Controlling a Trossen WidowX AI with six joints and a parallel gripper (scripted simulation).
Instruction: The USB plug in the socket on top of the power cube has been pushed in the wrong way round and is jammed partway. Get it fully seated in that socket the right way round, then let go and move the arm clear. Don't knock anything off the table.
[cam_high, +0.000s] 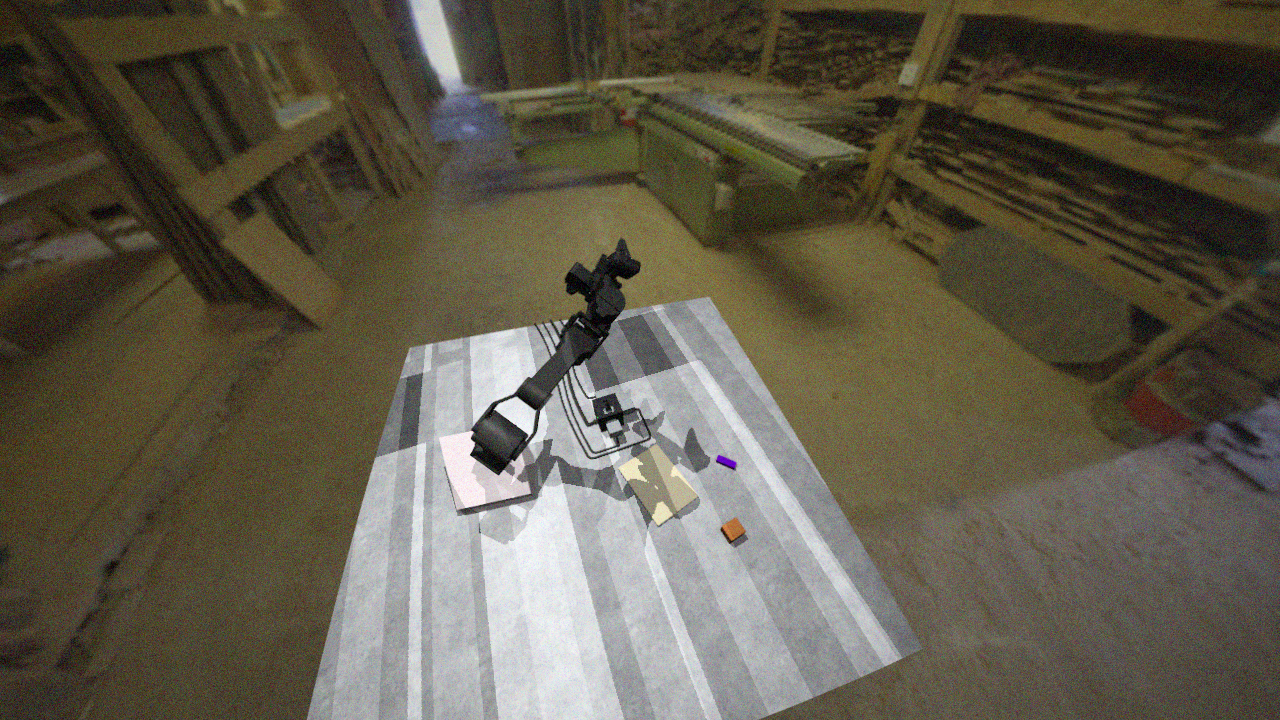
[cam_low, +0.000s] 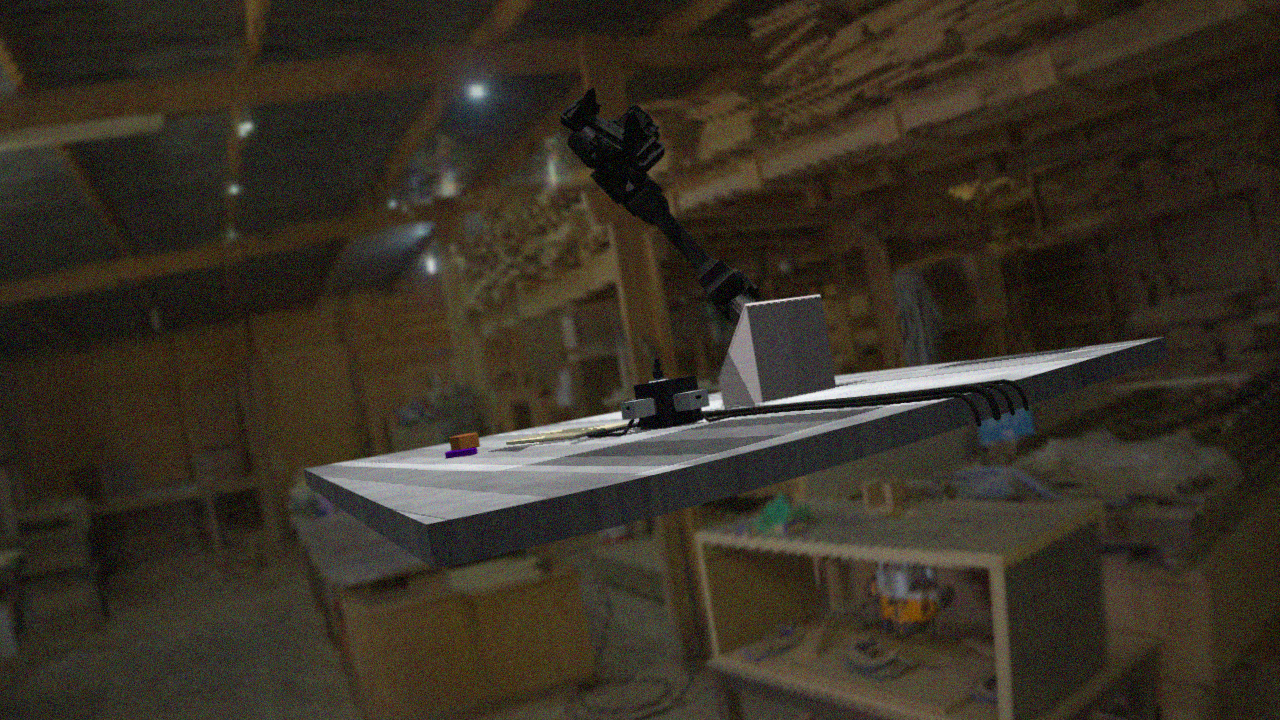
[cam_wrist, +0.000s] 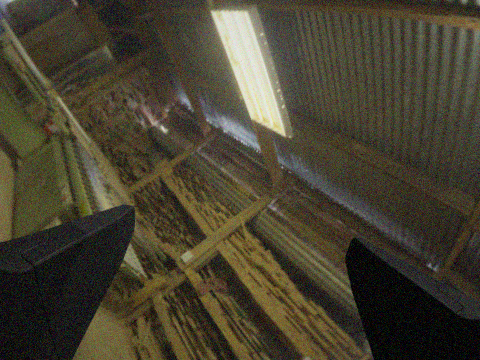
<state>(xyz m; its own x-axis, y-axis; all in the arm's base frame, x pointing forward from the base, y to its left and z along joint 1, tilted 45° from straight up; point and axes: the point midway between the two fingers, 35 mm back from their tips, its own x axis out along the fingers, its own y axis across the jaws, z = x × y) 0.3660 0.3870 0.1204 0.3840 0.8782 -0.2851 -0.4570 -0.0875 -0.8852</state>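
Now: the USB plug 440 mm below my gripper tip, 120 mm to the right of it and 80 mm behind it. Round my gripper tip: cream sheet (530 mm below, 350 mm to the right, 10 mm ahead); purple piece (530 mm below, 350 mm to the right, 220 mm ahead); orange block (530 mm to the right, 520 mm below, 160 mm ahead).
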